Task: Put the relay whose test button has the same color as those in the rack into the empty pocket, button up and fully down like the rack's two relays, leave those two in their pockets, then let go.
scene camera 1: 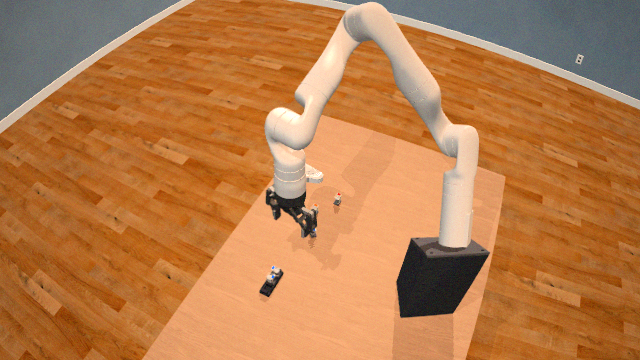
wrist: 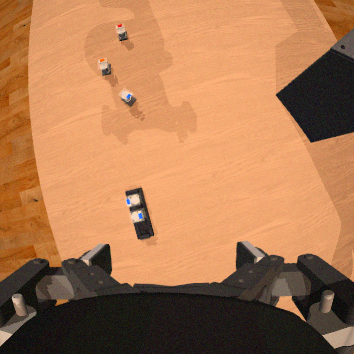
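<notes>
Through scene camera 1 I can see my gripper (scene camera 1: 290, 227). The wrist view shows me the gripper (wrist: 172, 257) as well.
</notes>
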